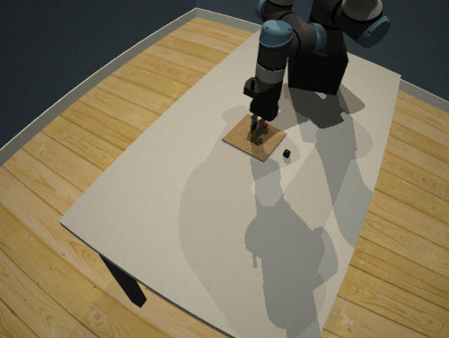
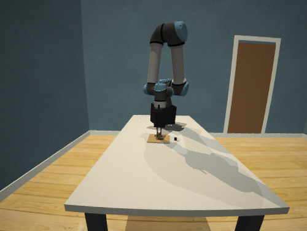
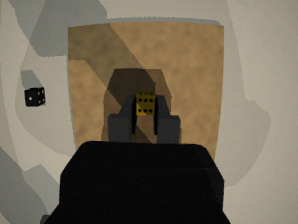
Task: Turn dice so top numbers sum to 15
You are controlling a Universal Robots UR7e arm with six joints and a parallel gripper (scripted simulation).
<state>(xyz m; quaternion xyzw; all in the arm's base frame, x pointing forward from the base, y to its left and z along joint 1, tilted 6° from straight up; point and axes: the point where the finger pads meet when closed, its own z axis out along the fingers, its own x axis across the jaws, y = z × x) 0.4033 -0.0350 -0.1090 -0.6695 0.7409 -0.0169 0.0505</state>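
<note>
Now: the yellow die 10 mm below my hand. Round my hand: black die: 20 mm ahead, 110 mm to the left, 20 mm below; then red die: 40 mm behind, 20 mm below; then brown mat: 30 mm below.
</note>
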